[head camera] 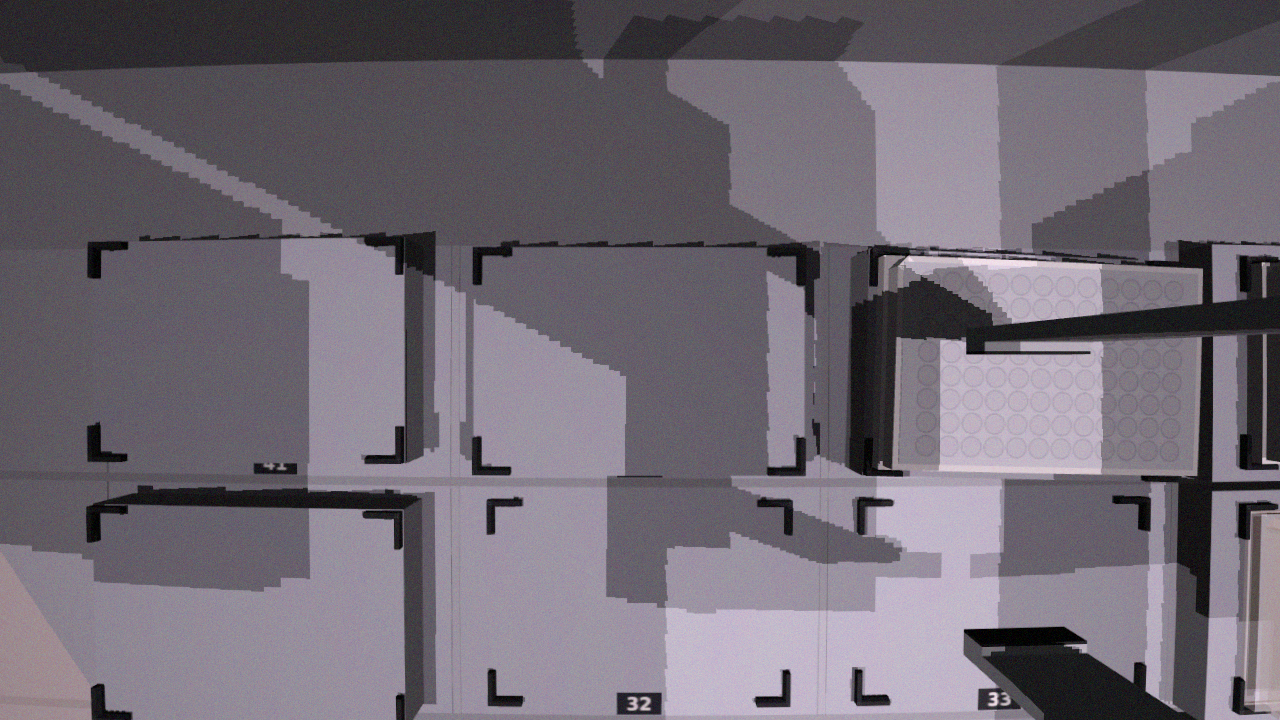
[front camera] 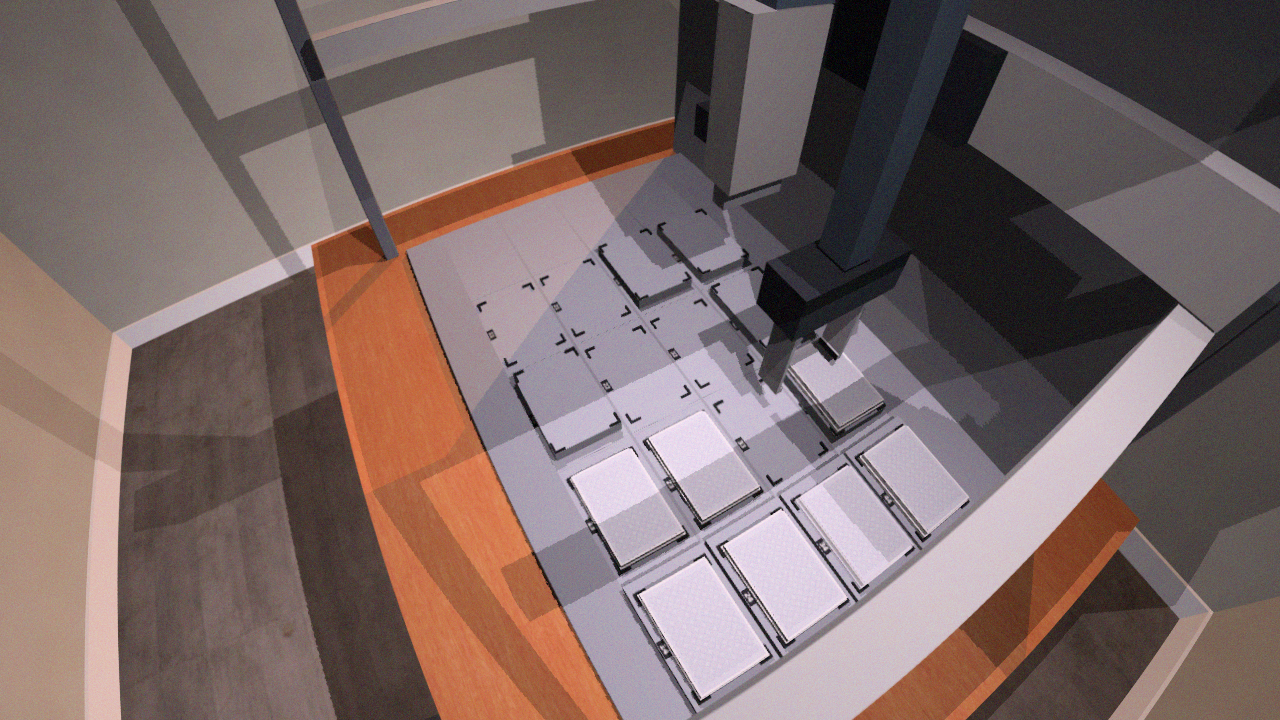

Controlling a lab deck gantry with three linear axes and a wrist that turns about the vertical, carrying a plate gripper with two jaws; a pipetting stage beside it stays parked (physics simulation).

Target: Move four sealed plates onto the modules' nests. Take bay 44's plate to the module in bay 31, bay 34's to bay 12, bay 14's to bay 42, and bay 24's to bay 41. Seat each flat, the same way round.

my gripper: head camera; front camera
same spot on bay 42: (front camera: pixel 736 297) = (head camera: pixel 562 420)
same spot on my gripper: (head camera: pixel 1037 665) = (front camera: pixel 767 374)
